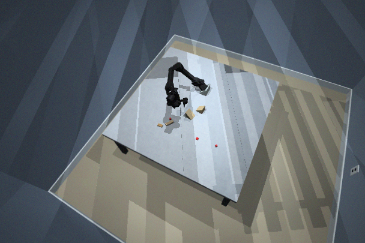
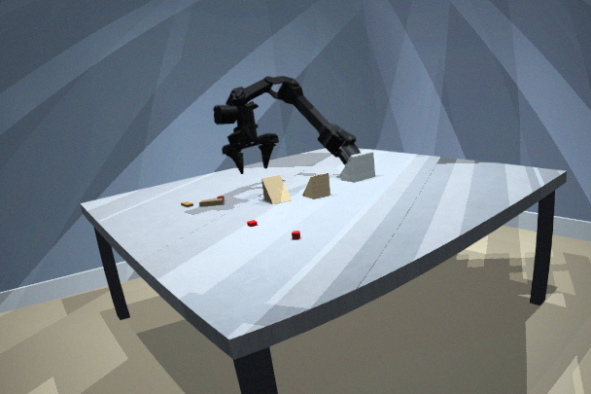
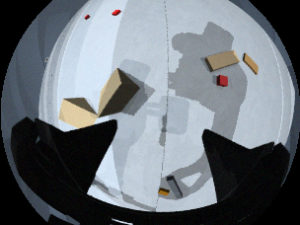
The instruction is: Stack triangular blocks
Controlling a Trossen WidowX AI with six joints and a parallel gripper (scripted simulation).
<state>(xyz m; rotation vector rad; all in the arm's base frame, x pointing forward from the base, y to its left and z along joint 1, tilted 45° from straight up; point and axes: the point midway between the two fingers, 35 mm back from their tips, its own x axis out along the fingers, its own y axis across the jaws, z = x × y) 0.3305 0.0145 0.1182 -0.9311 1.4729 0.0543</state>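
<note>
The tan triangular block is 2 cm behind my gripper tip, 9 cm to the left of it and 6 cm below it. Round my gripper tip: orange block (14 cm behind, 12 cm to the right, 8 cm below); then grey rod (11 cm behind, 13 cm to the right, 7 cm below).
</note>
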